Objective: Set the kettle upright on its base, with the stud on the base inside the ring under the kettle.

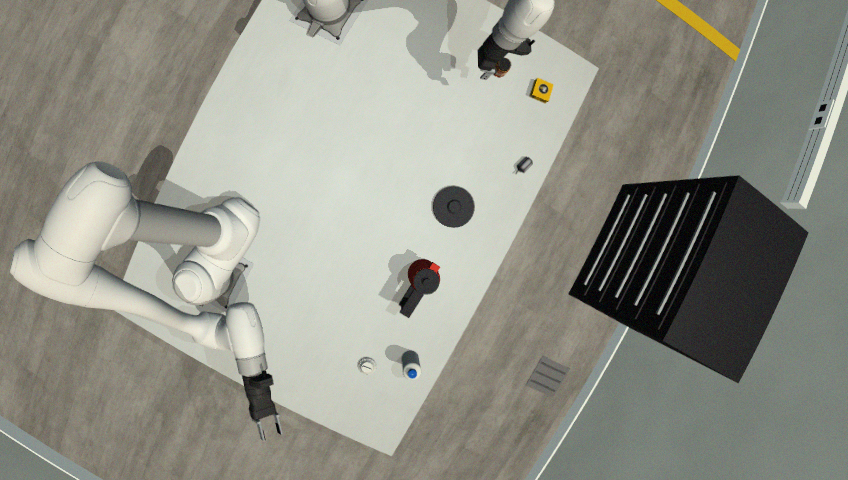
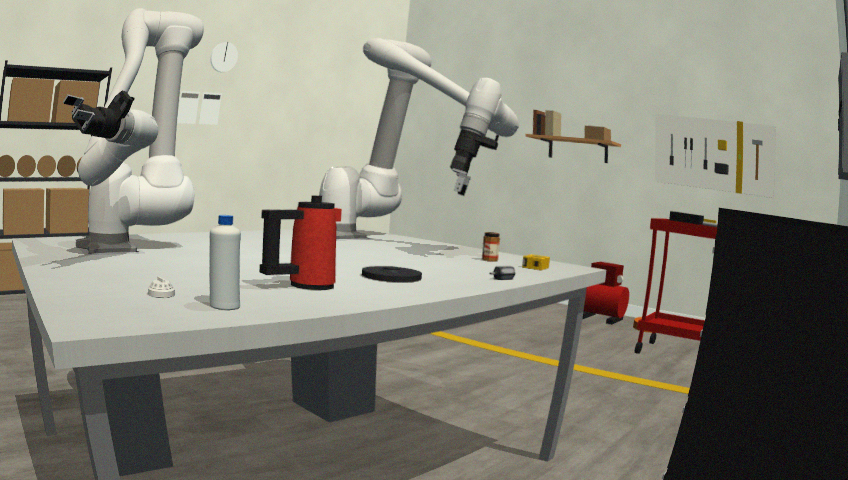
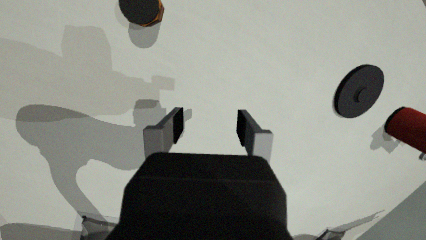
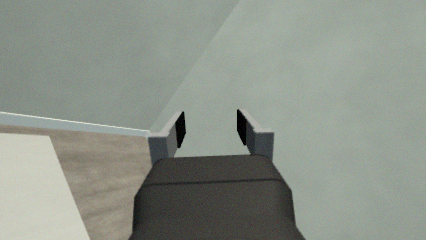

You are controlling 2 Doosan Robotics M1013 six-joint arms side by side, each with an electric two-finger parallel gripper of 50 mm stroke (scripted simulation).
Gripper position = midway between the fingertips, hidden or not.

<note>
In view: my left gripper (image 2: 458,192), my right gripper (image 2: 70,106), a round black base (image 1: 453,206) and a white bottle (image 2: 224,260).
The round black base shows as well in image 2 (image 2: 380,273) and in image 3 (image 3: 350,101). My left gripper is seen too in image 3 (image 3: 210,119). My right gripper shows as well in image 1 (image 1: 271,436) and in image 4 (image 4: 211,121). Image 4 does not show the round black base: it is out of frame. Image 3 misses the white bottle: it is out of frame.
</note>
